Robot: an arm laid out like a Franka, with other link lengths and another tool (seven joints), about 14 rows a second.
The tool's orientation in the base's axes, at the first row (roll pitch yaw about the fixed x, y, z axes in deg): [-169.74, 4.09, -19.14]
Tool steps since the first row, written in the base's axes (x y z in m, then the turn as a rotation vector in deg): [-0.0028, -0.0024, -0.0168, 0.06, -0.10, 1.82]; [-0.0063, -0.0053, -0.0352, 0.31, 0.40, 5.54]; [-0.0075, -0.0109, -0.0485, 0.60, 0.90, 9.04]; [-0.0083, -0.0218, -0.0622, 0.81, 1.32, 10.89]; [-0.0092, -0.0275, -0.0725, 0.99, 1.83, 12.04]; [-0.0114, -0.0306, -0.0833, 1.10, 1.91, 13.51]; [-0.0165, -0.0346, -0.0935, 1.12, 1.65, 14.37]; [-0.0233, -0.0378, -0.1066, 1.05, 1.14, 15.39]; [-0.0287, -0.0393, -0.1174, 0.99, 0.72, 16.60]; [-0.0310, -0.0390, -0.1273, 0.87, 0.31, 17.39]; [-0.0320, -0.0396, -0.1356, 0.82, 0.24, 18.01]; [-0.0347, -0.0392, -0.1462, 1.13, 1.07, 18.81]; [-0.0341, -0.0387, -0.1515, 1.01, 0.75, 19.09]
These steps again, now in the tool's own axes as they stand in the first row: [-0.0007, 0.0061, 0.0161, -0.04, -0.25, -1.81]; [-0.0017, 0.0133, 0.0336, -0.23, -1.46, -5.36]; [0.0000, 0.0212, 0.0456, -0.37, -2.64, -8.71]; [0.0037, 0.0340, 0.0569, -0.45, -3.43, -10.44]; [0.0055, 0.0414, 0.0660, -0.52, -4.16, -11.48]; [0.0052, 0.0469, 0.0760, -0.55, -4.54, -12.90]; [0.0024, 0.0542, 0.0853, -0.51, -4.45, -13.80]; [-0.0020, 0.0617, 0.0976, -0.48, -4.14, -14.90]; [-0.0058, 0.0668, 0.1079, -0.49, -3.95, -16.16]; [-0.0074, 0.0691, 0.1177, -0.52, -3.67, -17.02]; [-0.0075, 0.0714, 0.1258, -0.59, -3.70, -17.64]; [-0.0095, 0.0739, 0.1363, -0.63, -4.71, -18.27]; [-0.0087, 0.0741, 0.1416, -0.66, -4.42, -18.60]
